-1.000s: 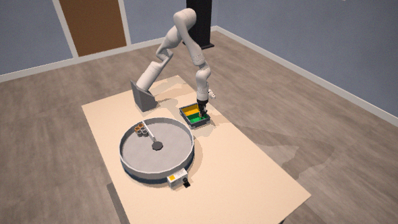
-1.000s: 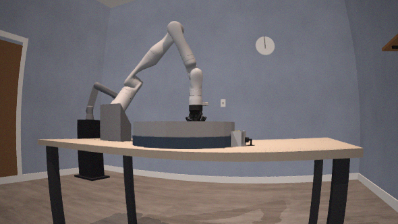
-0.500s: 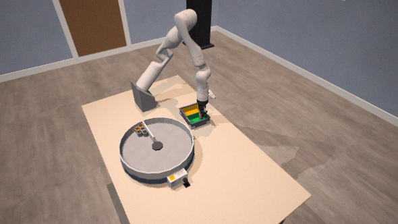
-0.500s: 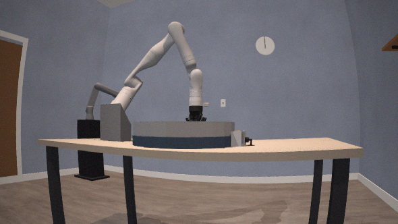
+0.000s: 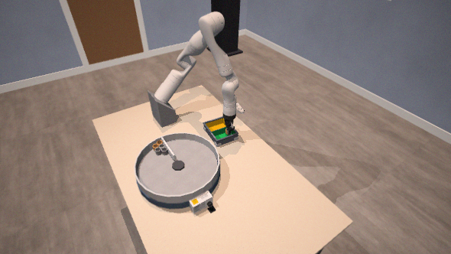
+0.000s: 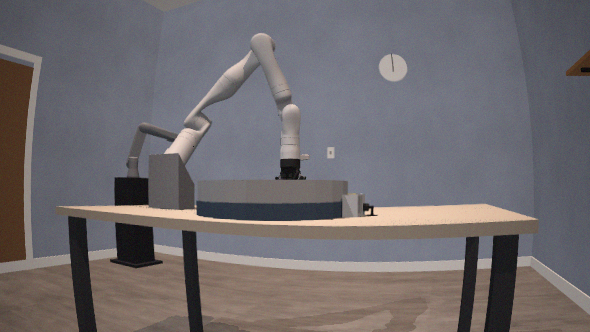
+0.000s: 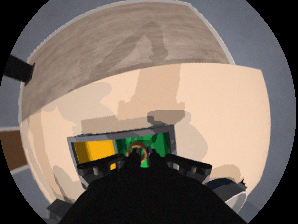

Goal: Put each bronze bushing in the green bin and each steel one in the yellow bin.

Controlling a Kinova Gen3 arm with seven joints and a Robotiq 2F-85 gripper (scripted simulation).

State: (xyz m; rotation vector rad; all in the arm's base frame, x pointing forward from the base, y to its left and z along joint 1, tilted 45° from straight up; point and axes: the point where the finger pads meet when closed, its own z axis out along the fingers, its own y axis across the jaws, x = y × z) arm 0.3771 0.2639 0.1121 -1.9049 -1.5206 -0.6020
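Now: the bin 5 cm behind my hand, 3 cm to the right of it and 2 cm below it. Also, from my hand: grey turntable: 10 cm ahead, 37 cm to the right, 1 cm above.
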